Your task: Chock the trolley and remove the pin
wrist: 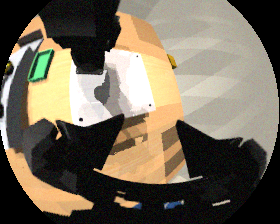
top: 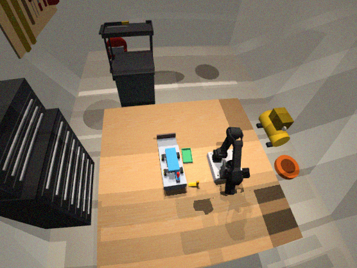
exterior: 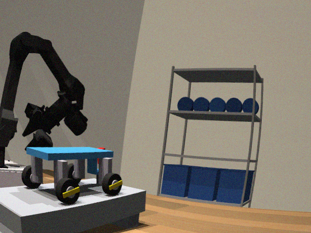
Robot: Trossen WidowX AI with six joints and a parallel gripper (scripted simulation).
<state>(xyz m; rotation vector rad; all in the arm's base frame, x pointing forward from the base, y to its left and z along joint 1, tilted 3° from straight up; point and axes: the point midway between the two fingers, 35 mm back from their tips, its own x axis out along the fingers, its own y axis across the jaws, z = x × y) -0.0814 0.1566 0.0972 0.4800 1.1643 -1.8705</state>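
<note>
My gripper tip is now 270 mm short of the yellow chock, 40 mm to the right of it and 120 mm above it. Round my gripper tip: red-headed stop pin (390 mm ahead, 30 mm to the left, 10 mm below); then green tray (310 mm ahead, 190 mm to the right, 150 mm below); then blue-topped trolley (430 mm ahead, 80 mm to the right, 30 mm below).
</note>
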